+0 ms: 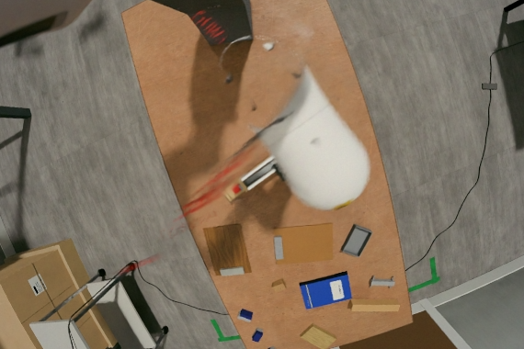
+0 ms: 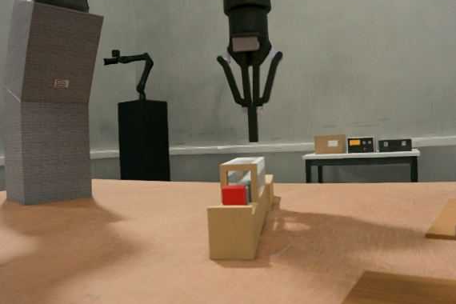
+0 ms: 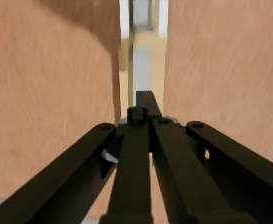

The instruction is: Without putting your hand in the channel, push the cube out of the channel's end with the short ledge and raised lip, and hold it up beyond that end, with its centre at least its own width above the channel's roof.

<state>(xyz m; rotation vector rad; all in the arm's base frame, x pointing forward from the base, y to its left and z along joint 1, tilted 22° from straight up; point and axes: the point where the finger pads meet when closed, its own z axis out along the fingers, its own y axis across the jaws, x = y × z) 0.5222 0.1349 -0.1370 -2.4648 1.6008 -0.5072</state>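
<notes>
The red cube is 240 mm to the right of my hand, 100 mm ahead of it and 90 mm below it. From my hand the other things lie so: thin grey stick: 100 mm below, 30 mm to the right, 20 mm ahead; then grey bar: 160 mm to the right, 100 mm below, 70 mm ahead; then channel: 130 mm to the right, 100 mm below, 60 mm ahead.
</notes>
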